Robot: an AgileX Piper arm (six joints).
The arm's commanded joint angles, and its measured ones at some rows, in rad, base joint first. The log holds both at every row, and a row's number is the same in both.
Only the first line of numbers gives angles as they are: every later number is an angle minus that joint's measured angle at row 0.
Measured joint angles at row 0:
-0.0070, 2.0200, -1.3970, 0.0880, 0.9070, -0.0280
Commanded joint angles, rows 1 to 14:
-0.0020, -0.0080, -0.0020, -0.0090, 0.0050, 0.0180
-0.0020, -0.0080, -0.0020, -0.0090, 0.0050, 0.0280
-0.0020, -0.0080, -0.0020, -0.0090, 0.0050, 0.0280
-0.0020, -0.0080, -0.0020, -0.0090, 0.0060, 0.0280
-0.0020, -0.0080, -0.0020, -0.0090, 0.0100, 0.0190
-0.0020, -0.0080, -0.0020, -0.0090, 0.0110, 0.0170
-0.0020, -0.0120, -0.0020, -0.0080, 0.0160, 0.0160
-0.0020, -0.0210, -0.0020, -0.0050, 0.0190, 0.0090
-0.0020, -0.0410, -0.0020, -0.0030, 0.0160, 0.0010
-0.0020, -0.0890, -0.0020, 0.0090, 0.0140, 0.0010
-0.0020, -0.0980, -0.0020, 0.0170, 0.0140, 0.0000
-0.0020, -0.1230, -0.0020, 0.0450, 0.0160, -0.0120
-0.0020, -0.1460, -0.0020, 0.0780, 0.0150, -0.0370
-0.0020, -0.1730, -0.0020, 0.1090, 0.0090, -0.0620
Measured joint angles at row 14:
0.0000, -0.1360, 0.0000, 0.0650, 0.0090, -0.0200
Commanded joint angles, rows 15 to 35:
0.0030, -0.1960, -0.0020, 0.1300, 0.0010, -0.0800
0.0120, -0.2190, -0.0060, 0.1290, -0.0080, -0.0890
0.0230, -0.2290, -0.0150, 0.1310, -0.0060, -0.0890
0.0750, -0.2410, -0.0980, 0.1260, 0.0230, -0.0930
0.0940, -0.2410, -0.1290, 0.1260, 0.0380, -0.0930
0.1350, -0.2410, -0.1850, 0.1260, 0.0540, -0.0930
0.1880, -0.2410, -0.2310, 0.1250, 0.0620, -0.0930
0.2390, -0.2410, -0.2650, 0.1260, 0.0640, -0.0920
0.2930, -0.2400, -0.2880, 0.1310, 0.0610, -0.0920
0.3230, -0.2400, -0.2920, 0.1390, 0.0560, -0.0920
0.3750, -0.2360, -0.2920, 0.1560, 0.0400, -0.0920
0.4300, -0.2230, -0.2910, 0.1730, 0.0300, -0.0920
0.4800, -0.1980, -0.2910, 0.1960, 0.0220, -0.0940
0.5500, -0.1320, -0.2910, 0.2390, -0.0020, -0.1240
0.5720, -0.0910, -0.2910, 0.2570, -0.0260, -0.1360
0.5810, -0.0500, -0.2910, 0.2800, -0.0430, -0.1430
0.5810, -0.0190, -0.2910, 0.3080, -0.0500, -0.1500
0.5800, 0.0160, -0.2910, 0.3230, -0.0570, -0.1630
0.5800, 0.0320, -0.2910, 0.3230, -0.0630, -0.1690
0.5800, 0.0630, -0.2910, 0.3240, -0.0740, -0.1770
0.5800, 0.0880, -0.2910, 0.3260, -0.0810, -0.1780
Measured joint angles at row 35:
0.5800, 0.0560, -0.2860, 0.3170, -0.0600, -0.1570
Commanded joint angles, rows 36 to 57:
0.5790, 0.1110, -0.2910, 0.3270, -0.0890, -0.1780
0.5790, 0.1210, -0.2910, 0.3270, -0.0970, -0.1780
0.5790, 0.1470, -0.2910, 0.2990, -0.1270, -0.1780
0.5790, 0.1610, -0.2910, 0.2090, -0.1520, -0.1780
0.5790, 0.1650, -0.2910, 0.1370, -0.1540, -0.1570
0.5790, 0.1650, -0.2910, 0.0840, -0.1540, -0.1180
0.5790, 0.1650, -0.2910, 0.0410, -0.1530, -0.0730
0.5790, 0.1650, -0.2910, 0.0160, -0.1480, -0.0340
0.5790, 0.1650, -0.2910, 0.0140, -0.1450, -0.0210
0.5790, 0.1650, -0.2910, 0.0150, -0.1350, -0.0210
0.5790, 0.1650, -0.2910, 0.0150, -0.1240, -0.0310
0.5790, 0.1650, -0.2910, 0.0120, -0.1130, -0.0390
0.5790, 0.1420, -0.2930, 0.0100, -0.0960, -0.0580
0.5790, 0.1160, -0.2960, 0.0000, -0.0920, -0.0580
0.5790, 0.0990, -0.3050, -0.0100, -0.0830, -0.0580
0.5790, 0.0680, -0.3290, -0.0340, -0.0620, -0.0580
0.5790, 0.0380, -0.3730, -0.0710, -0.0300, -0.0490
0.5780, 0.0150, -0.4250, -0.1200, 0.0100, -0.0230
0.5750, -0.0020, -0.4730, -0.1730, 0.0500, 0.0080
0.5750, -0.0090, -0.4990, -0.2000, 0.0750, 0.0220
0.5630, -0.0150, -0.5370, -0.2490, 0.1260, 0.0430
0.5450, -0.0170, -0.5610, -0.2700, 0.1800, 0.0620
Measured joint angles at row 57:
0.5690, -0.0080, -0.5310, -0.2160, 0.0980, 0.0280
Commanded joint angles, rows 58 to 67:
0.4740, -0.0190, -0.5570, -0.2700, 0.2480, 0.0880
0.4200, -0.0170, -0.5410, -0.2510, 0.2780, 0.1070
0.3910, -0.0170, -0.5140, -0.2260, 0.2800, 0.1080
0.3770, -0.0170, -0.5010, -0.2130, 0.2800, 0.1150
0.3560, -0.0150, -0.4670, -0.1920, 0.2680, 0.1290
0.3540, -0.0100, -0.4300, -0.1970, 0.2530, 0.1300
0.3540, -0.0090, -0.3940, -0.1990, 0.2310, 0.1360
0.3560, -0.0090, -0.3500, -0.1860, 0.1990, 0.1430
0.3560, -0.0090, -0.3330, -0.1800, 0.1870, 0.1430
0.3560, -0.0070, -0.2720, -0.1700, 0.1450, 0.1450
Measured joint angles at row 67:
0.3580, -0.0150, -0.3210, -0.1740, 0.1880, 0.1280
